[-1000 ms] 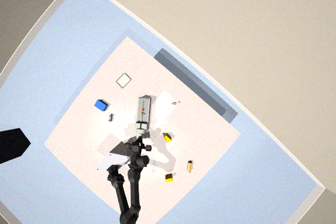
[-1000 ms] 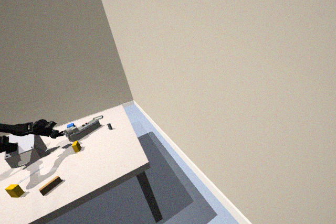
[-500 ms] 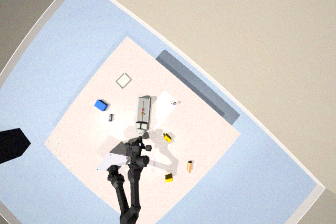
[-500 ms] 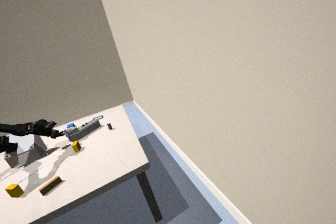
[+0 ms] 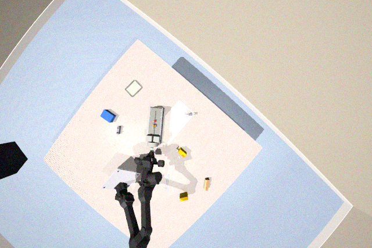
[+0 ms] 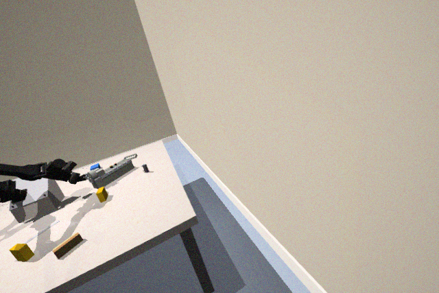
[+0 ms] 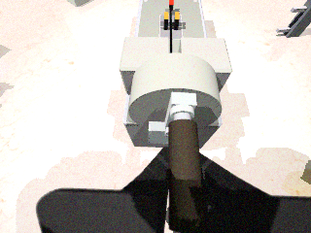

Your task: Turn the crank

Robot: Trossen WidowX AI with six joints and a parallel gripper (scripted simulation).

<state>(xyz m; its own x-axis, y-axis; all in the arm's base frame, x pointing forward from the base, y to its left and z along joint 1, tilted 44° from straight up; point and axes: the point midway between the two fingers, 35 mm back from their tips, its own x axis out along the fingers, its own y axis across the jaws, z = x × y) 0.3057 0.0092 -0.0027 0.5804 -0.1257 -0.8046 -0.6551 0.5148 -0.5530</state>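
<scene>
The crank lies 10 mm above my gripper tip. The rest, counted from my gripper tip: blue block 410 mm to the left, 100 mm behind, 70 mm below; then dark brown crank handle 30 mm above, 10 mm to the right, 10 mm behind; then red pointer 150 mm ahead, 130 mm to the left, 10 mm below.
</scene>
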